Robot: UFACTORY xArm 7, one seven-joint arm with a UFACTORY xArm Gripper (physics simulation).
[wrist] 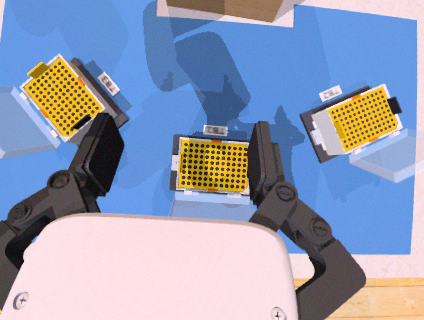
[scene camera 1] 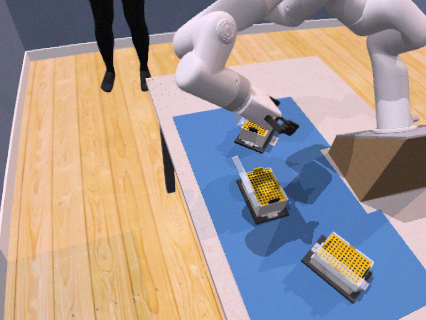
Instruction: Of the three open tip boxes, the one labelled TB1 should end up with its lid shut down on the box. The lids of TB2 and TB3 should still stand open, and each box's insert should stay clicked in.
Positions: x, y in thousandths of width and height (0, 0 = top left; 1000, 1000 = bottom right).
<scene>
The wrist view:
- my gripper: 435, 414
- yellow insert: 843, 380
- blue mat: 414, 236
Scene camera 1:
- my gripper: 670, 370
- yellow insert: 809, 792
</scene>
